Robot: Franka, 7 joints.
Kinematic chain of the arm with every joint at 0, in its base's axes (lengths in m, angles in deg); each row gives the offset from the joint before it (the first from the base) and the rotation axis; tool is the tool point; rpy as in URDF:
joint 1: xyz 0 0 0.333 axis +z
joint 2: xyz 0 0 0 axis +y
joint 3: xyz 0 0 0.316 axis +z
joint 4: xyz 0.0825 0 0 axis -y
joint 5: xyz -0.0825 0 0.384 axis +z
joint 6: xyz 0 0 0 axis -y
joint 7: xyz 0.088 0 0 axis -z
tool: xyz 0 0 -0.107 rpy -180 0 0
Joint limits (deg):
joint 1: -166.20..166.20
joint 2: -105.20..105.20
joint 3: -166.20..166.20
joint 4: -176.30..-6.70
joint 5: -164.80..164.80
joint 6: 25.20..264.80
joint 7: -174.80..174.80
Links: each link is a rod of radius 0.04 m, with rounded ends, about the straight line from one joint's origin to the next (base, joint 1, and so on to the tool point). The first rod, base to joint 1, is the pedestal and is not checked.
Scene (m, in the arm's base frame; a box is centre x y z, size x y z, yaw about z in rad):
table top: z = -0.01
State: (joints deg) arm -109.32 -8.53 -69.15 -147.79 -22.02 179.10 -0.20
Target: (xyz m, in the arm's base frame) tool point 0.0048 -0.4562 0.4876
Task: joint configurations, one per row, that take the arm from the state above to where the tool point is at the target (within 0.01 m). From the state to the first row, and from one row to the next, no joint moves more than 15 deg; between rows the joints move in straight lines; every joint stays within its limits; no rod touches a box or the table.
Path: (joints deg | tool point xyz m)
1: -95.95 -12.46 -54.44 -147.90 -24.78 181.44 -0.20 | -0.3996 -0.2661 0.3899
2: -82.59 -16.39 -39.73 -148.01 -27.55 183.79 -0.20 | -0.2218 -0.4157 0.4385
3: -69.22 -20.32 -25.02 -148.12 -30.31 186.13 -0.20 | 0.0048 -0.4562 0.4876

